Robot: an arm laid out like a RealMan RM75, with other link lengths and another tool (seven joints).
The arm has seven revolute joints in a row. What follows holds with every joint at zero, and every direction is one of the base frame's.
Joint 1 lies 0.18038 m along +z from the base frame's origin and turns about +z.
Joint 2 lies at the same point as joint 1 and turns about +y.
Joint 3 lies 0.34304 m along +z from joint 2 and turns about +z.
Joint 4 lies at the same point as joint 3 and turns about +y.
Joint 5 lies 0.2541 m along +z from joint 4 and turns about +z.
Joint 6 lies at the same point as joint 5 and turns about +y.
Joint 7 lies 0.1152 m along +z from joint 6 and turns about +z.
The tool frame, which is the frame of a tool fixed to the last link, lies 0.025 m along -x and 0.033 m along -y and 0.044 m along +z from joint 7; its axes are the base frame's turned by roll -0.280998, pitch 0 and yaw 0.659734 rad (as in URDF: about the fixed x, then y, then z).
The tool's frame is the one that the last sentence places.
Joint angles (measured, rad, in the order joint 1, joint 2, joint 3, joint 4, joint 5, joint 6, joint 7), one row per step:
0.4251, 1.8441, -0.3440, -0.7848, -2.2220, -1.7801, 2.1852
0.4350, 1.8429, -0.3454, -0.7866, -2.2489, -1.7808, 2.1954
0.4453, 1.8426, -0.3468, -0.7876, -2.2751, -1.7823, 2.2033
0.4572, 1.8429, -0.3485, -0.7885, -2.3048, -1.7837, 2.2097
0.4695, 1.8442, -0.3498, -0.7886, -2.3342, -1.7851, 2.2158
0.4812, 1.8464, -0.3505, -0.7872, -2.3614, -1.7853, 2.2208
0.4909, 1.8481, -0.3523, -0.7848, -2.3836, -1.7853, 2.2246
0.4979, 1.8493, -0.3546, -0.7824, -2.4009, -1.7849, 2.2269
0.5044, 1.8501, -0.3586, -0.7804, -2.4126, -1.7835, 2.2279
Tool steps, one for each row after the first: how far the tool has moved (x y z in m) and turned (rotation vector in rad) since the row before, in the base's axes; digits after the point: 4 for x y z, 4 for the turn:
-0.0006, 0.0024, -0.0013, -0.0205, -0.0131, -0.0096
-0.0010, 0.0025, -0.0019, -0.0206, -0.0123, -0.0070
-0.0013, 0.0029, -0.0024, -0.0229, -0.0150, -0.0058
-0.0015, 0.0029, -0.0030, -0.0229, -0.0136, -0.0055
-0.0014, 0.0027, -0.0035, -0.0208, -0.0115, -0.0052
-0.0012, 0.0022, -0.0032, -0.0183, -0.0096, -0.0039
-0.0007, 0.0015, -0.0026, -0.0148, -0.0082, -0.0030
-0.0012, 0.0020, -0.0020, -0.0113, -0.0074, 0.0004

